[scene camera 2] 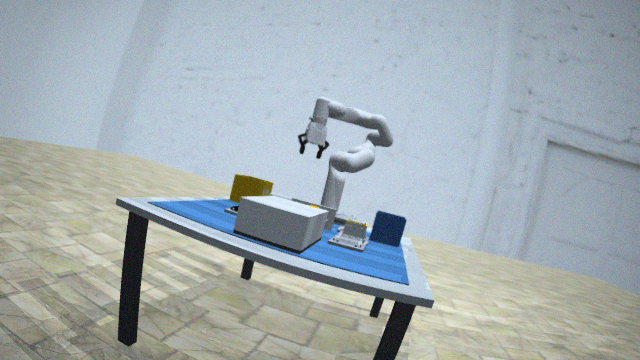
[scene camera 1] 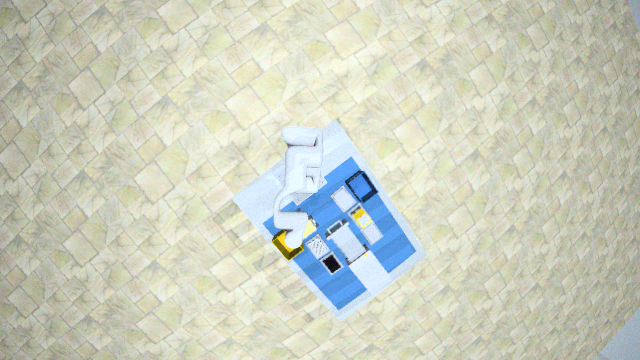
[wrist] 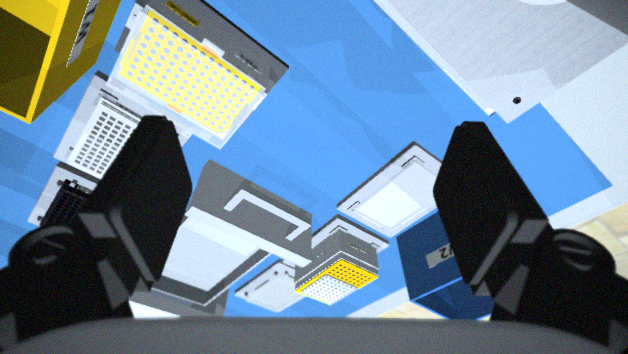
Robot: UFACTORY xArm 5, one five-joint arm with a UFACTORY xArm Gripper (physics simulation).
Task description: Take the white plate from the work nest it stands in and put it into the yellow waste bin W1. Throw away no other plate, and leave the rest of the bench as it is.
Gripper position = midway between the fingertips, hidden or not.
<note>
I see my gripper [wrist: 314, 155], a black plate [wrist: 68, 200], a yellow-and-white tip rack [wrist: 342, 263], a white plate nest [wrist: 408, 193] and a large grey box-shaped device [scene camera 2: 288, 225].
The large grey box-shaped device shows as well in scene camera 1 [scene camera 1: 366, 267] and in the wrist view [wrist: 155, 303].
</note>
